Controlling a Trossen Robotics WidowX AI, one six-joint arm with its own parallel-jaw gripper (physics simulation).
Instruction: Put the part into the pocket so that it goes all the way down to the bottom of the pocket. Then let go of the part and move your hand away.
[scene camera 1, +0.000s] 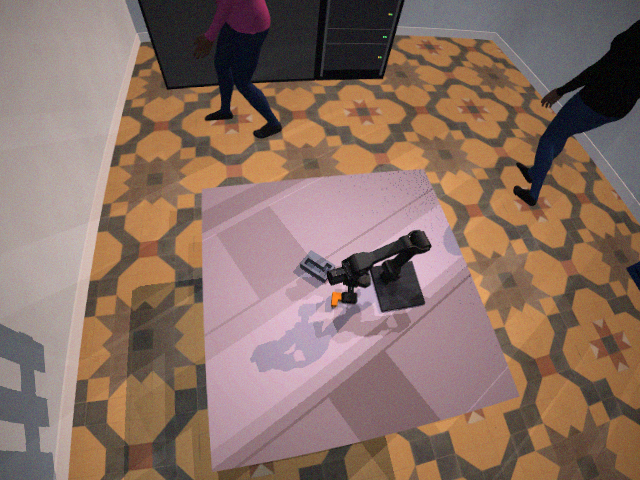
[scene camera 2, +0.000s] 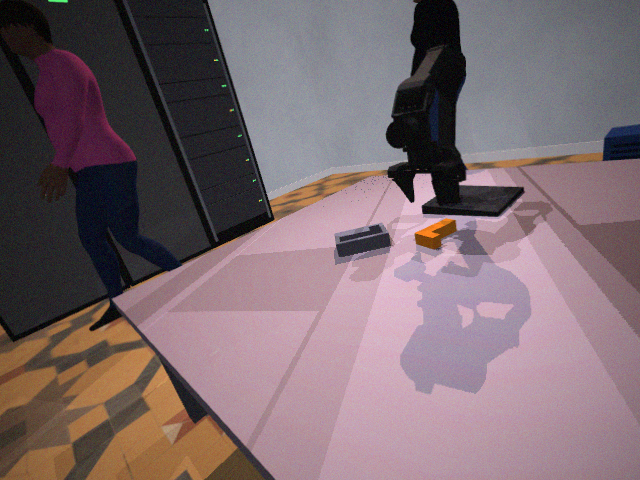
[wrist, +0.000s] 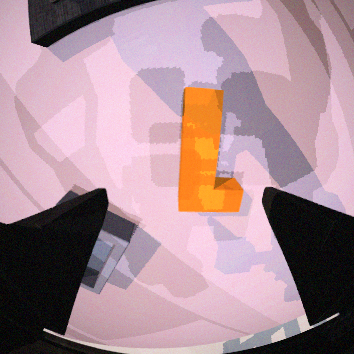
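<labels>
My gripper (scene camera 2: 426, 203) is 0.84 m from the lens. I also see an orange part (scene camera 2: 430, 237), and that part is 0.79 m from the lens.
</labels>
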